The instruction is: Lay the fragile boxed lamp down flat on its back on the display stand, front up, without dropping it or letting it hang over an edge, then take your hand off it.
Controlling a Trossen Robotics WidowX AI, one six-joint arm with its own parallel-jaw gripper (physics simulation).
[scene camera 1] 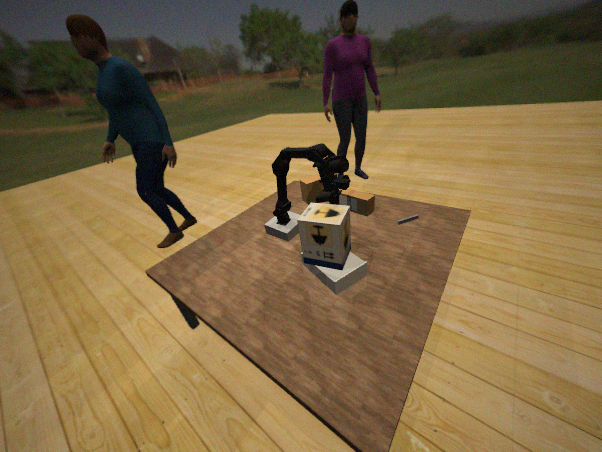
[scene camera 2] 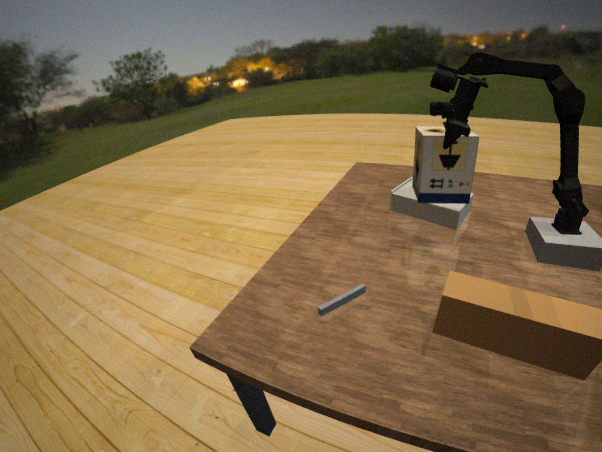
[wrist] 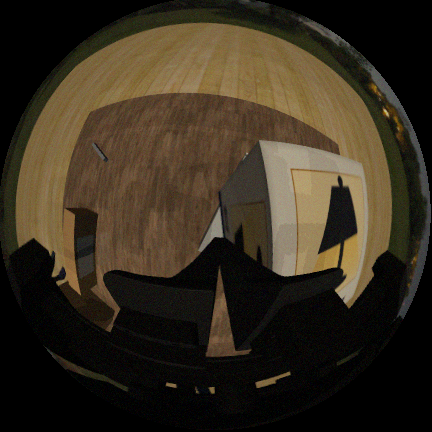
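Pixels of known places: gripper, fingertip midpoint: (scene camera 2: 444, 148) (wrist: 218, 242); arm's base, link origin: (scene camera 1: 283, 221) (scene camera 2: 565, 229).
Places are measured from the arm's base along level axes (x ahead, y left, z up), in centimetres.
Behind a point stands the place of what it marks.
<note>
The boxed lamp (scene camera 1: 325, 237) @(x 39.9, y -27.7, z 16.4 cm) (scene camera 2: 440, 187) @(x 38.0, y -12.8, z 6.0 cm) (wrist: 320, 200) @(x 41.4, y -16.7, z 23.0 cm) is a tall white carton with yellow and black lamp prints and a blue band at its bottom. It stands upright on the low, light grey display stand (scene camera 1: 345, 281) @(x 48.5, y -30.4, z -2.1 cm) (scene camera 2: 425, 210) @(x 42.2, y -12.7, z -2.7 cm) (wrist: 214, 234) @(x 35.4, y -11.2, z 0.3 cm), with its base close to the stand's edge in both scene views. My gripper (scene camera 2: 446, 145) @(x 38.5, y -10.1, z 19.7 cm) (wrist: 218, 242) @(x 38.5, y -10.1, z 19.7 cm) is shut and empty. It points down beside the carton's upper part, on the robot's side. Whether it touches the carton I cannot tell. In scene camera 1 the carton hides the fingertips.
A long brown box (scene camera 1: 362, 202) @(x 38.2, y 29.6, z 2.2 cm) (scene camera 2: 515, 325) @(x 30.2, y 40.6, z 2.1 cm) and another brown carton (scene camera 1: 311, 190) @(x 1.4, y 35.5, z 3.7 cm) stand on the table (scene camera 1: 250, 300) @(x 13.3, y -50.9, z -6.6 cm) (scene camera 2: 390, 320) @(x 52.8, y 33.8, z -6.6 cm). A small grey bar (scene camera 1: 408, 219) @(x 64.3, y 29.2, z -5.1 cm) (scene camera 2: 342, 300) @(x 64.1, y 30.7, z -5.0 cm) (wrist: 100, 152) @(x 62.8, y 27.8, z -4.7 cm) lies near the table's edge. Two people (scene camera 1: 132, 107) (scene camera 1: 350, 70) stand beyond the table.
</note>
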